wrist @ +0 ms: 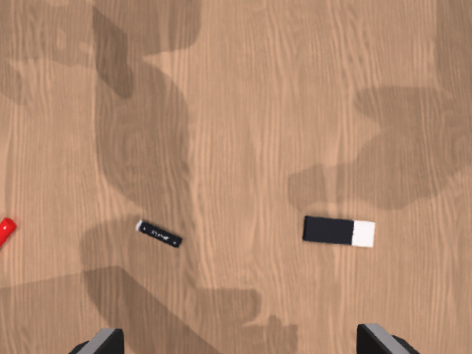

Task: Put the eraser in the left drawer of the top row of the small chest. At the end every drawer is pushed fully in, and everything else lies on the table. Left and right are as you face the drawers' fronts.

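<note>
The eraser, a block with a black sleeve and a white end at its right, lies flat on the wooden table, right of the middle of the wrist view. My gripper is open, with its two fingertips wide apart at the bottom edge of the view. It is above the table, and the eraser shows a little above and left of the right fingertip in the view. The small chest and its drawers do not show.
A small black cylinder with a white end and small print lies on the table left of the eraser. Part of a red object shows at the left edge. Several shadows fall across the table.
</note>
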